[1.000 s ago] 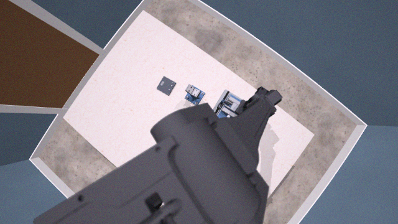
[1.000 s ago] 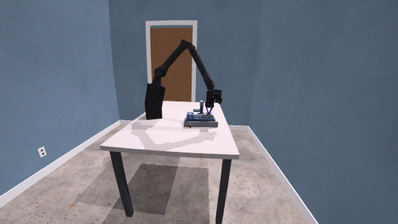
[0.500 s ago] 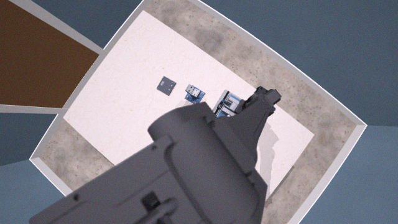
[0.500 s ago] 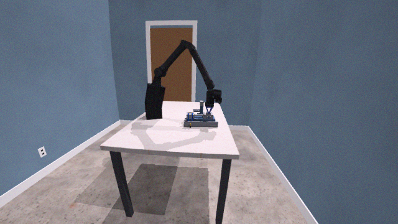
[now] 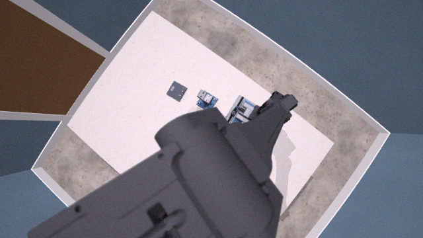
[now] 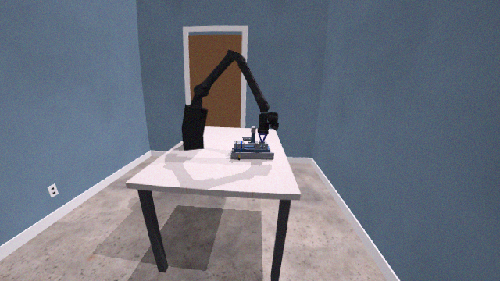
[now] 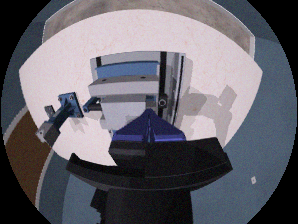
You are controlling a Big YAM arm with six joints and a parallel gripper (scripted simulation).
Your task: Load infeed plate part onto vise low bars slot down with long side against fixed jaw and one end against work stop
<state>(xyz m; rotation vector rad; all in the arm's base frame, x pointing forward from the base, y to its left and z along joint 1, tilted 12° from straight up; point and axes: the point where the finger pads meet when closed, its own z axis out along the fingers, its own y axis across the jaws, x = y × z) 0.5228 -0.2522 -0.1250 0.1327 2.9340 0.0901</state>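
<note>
Now: the part 30 mm to the left of my hand and 20 mm below it. Round my hand: dark square plate 40 mm behind, 450 mm to the left, 110 mm below.
</note>
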